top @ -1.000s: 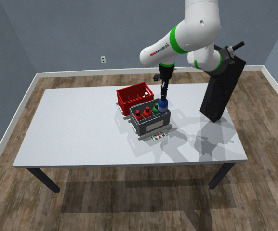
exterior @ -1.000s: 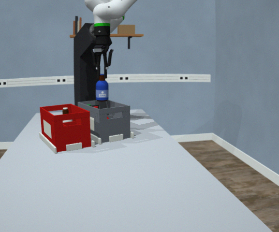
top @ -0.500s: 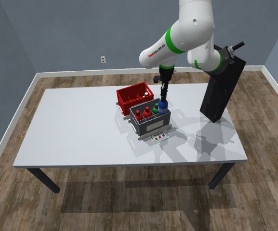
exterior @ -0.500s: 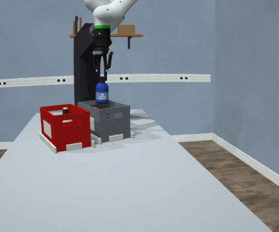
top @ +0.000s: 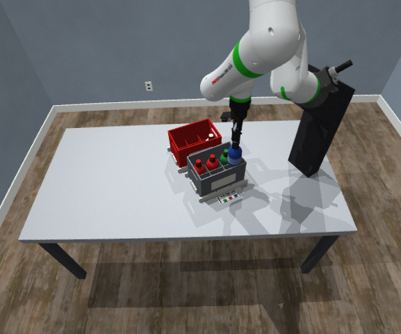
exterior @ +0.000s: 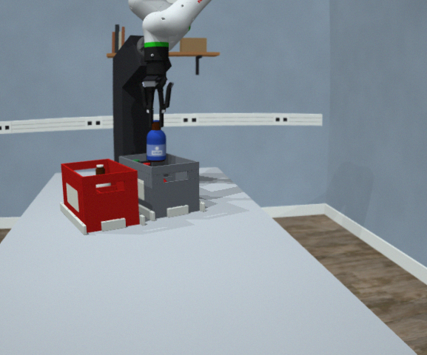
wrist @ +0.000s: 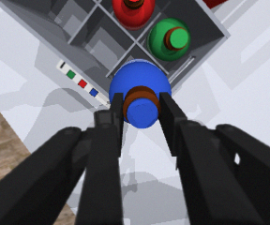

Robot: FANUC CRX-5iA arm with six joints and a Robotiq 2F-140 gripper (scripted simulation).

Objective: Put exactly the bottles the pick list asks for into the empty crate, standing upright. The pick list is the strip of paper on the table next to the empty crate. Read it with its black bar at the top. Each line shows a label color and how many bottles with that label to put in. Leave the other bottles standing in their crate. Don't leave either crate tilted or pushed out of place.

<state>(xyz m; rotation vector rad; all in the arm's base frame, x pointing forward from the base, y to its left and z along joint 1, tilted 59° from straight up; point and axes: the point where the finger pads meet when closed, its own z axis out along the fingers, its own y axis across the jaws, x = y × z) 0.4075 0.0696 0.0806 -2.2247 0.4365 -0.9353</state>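
Right now the blue-label bottle is 8 cm below my hand. The rest, counted from my hand: red bottle 12 cm ahead, 23 cm below; then grey crate 9 cm ahead, 3 cm to the left, 23 cm below; then green-label bottle 6 cm ahead, 7 cm to the right, 23 cm below.
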